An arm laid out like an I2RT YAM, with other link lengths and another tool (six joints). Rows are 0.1 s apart.
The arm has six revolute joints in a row. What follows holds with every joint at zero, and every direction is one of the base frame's. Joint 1 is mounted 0.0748 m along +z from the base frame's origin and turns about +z. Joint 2 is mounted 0.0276 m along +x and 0.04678 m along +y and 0.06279 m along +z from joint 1 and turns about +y. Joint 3 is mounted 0.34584 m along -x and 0.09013 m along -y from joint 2 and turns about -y. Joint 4 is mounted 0.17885 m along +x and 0.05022 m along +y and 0.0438 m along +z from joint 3 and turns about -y. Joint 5 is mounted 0.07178 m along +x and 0.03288 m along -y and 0.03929 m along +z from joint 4 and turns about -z. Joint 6 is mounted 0.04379 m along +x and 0.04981 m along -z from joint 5 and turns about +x. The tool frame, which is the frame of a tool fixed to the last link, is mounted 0.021 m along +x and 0.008 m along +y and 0.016 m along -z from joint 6; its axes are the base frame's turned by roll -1.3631, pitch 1.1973 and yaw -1.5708 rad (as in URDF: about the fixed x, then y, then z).
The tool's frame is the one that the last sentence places.
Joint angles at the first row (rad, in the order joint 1, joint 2, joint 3, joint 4, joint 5, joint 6):
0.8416 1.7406 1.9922 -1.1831 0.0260 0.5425
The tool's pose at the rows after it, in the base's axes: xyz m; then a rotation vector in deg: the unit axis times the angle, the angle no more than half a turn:
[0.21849 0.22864 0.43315 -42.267 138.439 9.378]
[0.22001 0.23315 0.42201 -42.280 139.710 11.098]
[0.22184 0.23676 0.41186 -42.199 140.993 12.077]
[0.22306 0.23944 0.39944 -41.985 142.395 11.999]
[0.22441 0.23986 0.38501 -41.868 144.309 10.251]
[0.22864 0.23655 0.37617 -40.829 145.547 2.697]
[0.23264 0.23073 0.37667 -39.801 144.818 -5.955]
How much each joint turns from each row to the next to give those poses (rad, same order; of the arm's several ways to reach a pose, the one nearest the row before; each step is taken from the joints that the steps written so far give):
-0.0010 -0.0072 -0.0734 0.0605 -0.0333 0.0148
0.0000 0.0026 -0.0619 0.0564 -0.0268 0.0152
-0.0007 0.0063 -0.0479 0.0422 -0.0185 0.0129
0.0012 0.0054 -0.0575 0.0442 -0.0054 0.0131
-0.0008 0.0089 -0.0563 0.0288 0.0079 0.0083
-0.0005 0.0192 0.0006 -0.0394 0.0805 -0.0005
0.0001 0.0128 0.0371 -0.0667 0.1035 -0.0111

